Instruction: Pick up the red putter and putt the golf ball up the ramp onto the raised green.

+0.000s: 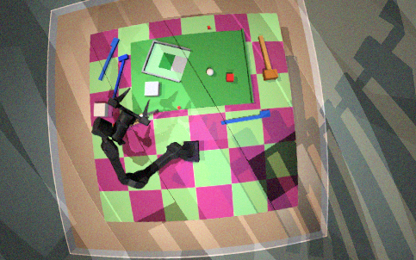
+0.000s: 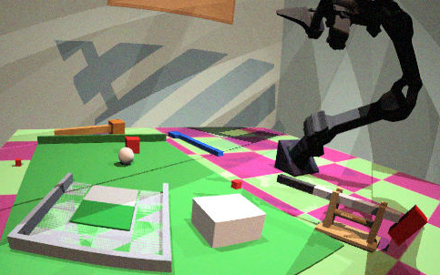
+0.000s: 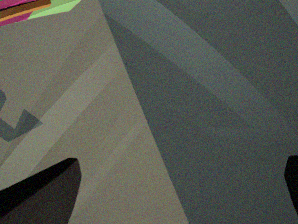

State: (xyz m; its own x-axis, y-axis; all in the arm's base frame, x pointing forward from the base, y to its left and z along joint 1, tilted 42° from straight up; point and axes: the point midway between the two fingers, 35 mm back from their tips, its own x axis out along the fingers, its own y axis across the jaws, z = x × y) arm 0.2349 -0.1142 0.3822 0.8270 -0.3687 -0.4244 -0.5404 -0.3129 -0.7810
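My gripper tip is 70 mm past the red putter, 160 mm to the right of it and 330 mm above it. From my gripper tip the other things lie so: wooden rack 70 mm behind, 170 mm to the left, 360 mm below; grey walled frame 270 mm ahead, 30 mm to the right, 390 mm below; green mat 200 mm ahead, 180 mm to the right, 390 mm below.
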